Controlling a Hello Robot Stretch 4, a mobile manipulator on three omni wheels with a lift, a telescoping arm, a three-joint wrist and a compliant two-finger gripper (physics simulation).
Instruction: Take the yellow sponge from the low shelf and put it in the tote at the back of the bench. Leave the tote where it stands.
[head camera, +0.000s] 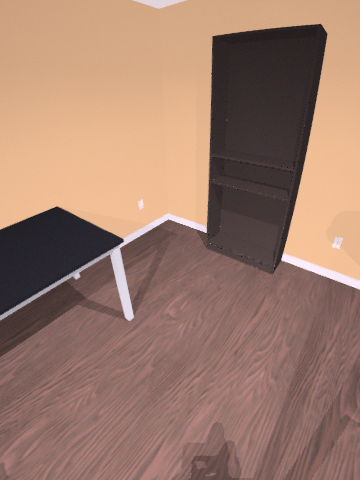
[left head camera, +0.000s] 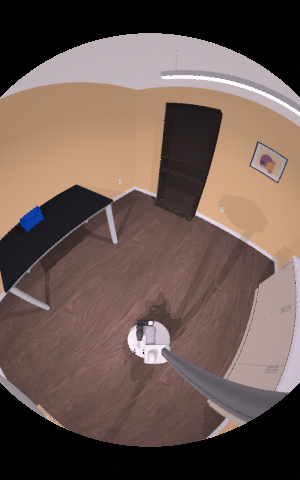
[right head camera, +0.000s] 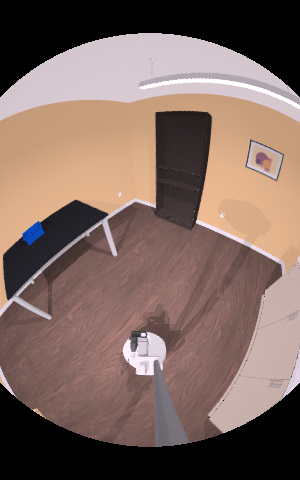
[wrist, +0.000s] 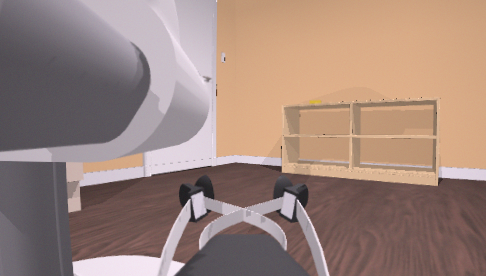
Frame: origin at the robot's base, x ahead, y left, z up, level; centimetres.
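Seen in the pictures: gripper, fingertip midpoint: (left head camera: 138, 354) (right head camera: 132, 365) (wrist: 243, 190).
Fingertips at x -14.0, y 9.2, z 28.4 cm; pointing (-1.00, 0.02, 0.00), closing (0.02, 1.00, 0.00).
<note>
Offsets run from my fingertips to a thing's top centre. "*": to the spot under its first point. Level surfaces: height alone.
The yellow sponge (wrist: 315, 102) lies on top of the low wooden shelf @(* dx -170.1, dy +87.9, dz +14.8 cm) (wrist: 352, 120), near its left end, in the wrist view. My gripper (wrist: 243, 190) is open, with nothing between its fingertips, and is far from the shelf. The blue tote @(dx +112.2, dy +132.3, dz +57.0 cm) (left head camera: 32, 219) (right head camera: 33, 233) stands on the black-topped bench @(dz +45.1 cm) (head camera: 50, 250) (left head camera: 75, 205) (right head camera: 75, 217) at the left in both side head views. The tote does not show in the head camera view.
A tall dark bookcase (head camera: 322, 75) (left head camera: 218, 130) (right head camera: 208, 135) stands against the far wall. Beige cabinets (left head camera: 267, 325) (right head camera: 272, 345) stand at the right. A white bench leg @(* dx +144.7, dy +40.1, dz +7.8 cm) (head camera: 122, 285) stands on the wood floor. A white door (wrist: 192, 100) is left of the low shelf.
</note>
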